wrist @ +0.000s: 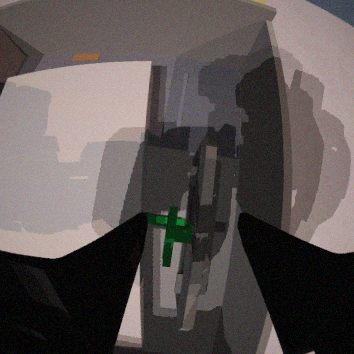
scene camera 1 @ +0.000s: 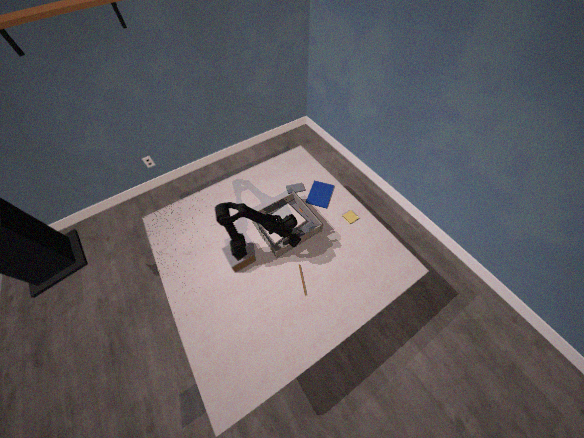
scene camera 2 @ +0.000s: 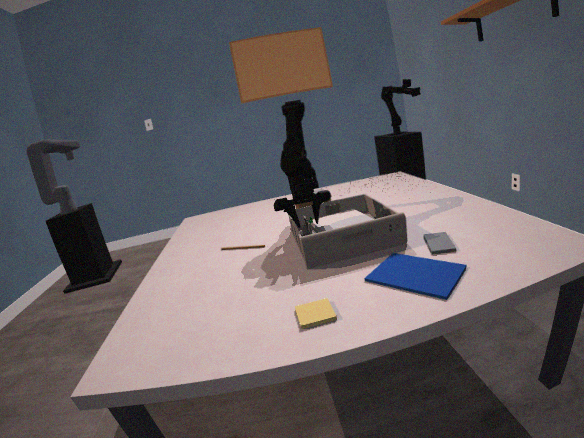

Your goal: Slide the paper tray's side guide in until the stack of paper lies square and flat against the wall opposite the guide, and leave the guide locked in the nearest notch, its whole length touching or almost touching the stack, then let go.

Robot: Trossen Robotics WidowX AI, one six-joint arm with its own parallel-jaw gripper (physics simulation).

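The grey paper tray stands on the table. The white paper stack lies in it, on the left in the wrist view. The grey side guide stands upright to the right of the stack, with a clear gap between them. A green latch piece is on the guide's stack side and reaches toward the stack edge. My gripper is partly open, low in the tray, with the guide and green piece between its separated fingertips. Shadow hides the guide's lower part and the notches.
A blue folder, a grey block and a yellow pad lie outside the tray. A thin brown stick lies on its other side. The tray's right wall stands beyond the guide.
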